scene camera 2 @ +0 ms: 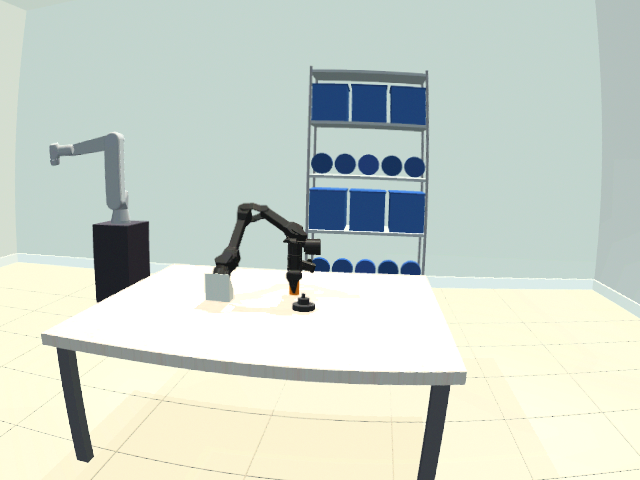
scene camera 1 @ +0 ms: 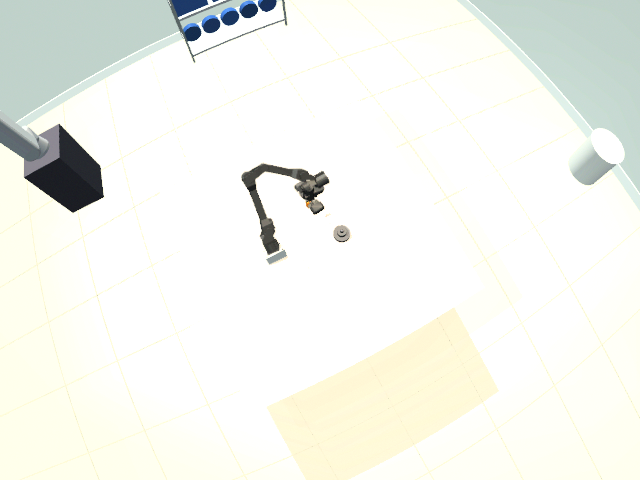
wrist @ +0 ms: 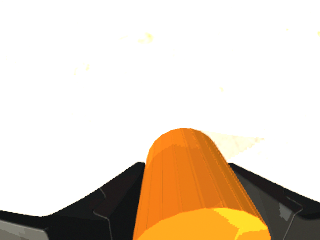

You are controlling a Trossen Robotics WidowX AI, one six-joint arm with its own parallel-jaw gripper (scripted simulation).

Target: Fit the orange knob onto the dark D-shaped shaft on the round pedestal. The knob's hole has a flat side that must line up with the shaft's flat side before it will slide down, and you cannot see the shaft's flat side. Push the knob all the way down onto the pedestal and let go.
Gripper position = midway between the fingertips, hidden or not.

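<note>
Orange knob (wrist: pixel 186 181) held by my gripper (wrist: pixel 184 170).
</note>
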